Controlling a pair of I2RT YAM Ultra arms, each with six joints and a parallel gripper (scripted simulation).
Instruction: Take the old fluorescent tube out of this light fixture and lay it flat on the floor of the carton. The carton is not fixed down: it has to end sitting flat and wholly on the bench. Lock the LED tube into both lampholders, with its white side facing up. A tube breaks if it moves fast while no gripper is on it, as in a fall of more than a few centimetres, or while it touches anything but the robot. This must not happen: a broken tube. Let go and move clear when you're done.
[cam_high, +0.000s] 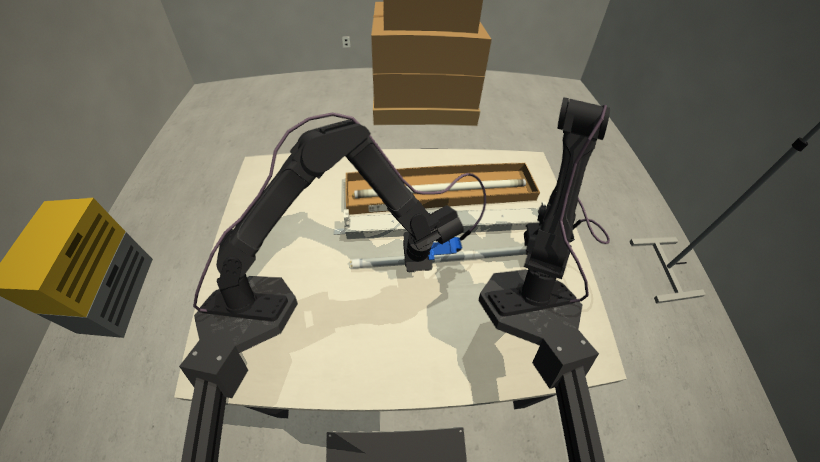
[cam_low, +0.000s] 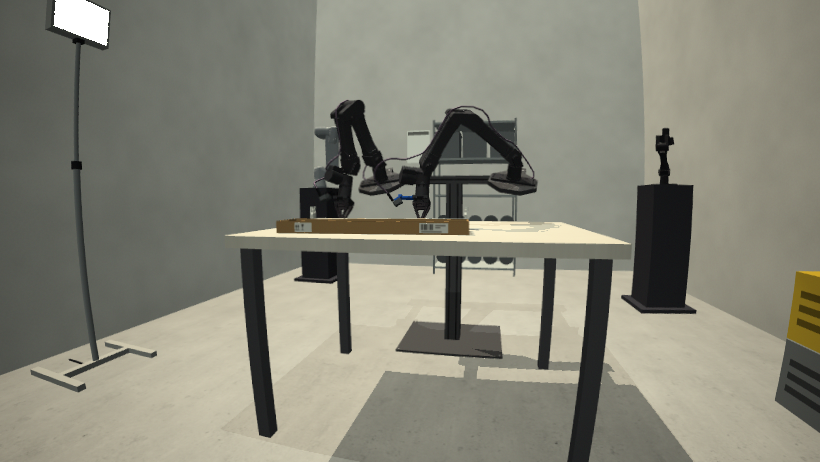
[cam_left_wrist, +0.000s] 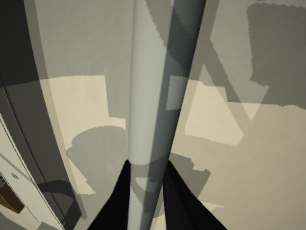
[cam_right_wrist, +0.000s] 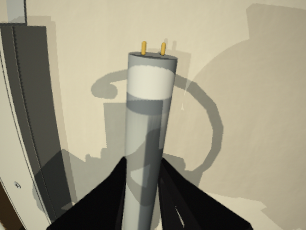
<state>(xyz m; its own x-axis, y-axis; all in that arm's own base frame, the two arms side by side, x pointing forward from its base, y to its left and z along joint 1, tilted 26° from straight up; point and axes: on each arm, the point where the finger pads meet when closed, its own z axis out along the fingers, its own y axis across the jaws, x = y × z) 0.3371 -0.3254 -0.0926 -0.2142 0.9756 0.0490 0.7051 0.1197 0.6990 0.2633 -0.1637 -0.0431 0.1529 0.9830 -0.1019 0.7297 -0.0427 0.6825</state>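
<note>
My left gripper is now 1 cm short of the LED tube, 12 cm to the left of it and 1 cm above it. Round my left hand: old fluorescent tube (28 cm ahead, 11 cm to the right, 1 cm below); then white light fixture (13 cm ahead, 11 cm to the right, 3 cm above); then brown carton (28 cm ahead, 11 cm to the right).
</note>
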